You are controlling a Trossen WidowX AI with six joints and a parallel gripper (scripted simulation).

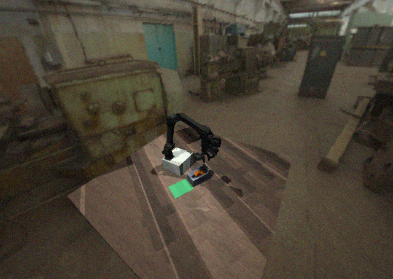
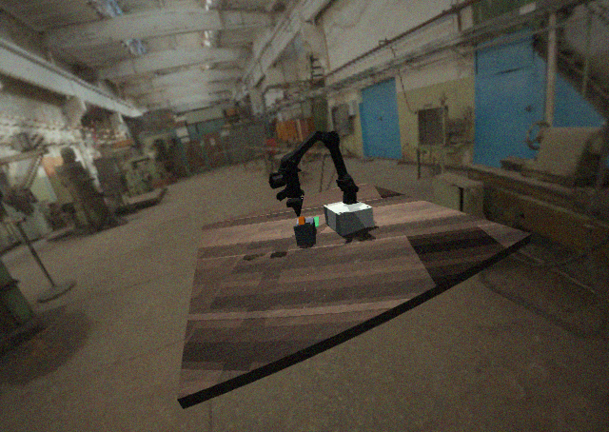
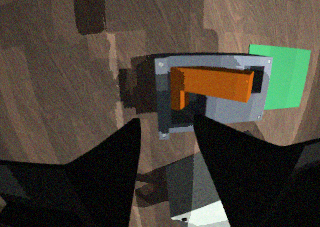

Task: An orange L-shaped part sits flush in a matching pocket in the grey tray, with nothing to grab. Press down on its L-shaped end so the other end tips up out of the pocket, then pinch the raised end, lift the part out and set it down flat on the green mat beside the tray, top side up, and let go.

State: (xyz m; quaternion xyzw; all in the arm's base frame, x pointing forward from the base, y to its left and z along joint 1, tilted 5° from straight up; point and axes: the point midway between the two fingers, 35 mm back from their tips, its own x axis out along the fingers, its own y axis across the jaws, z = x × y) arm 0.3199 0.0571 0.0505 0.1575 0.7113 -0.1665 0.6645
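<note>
My gripper tip is 100 mm above the orange L-shaped part, 40 mm to the left of it and 30 mm past it. Also, from my gripper tip: green mat: 200 mm to the right, 160 mm below, 100 mm behind.
</note>
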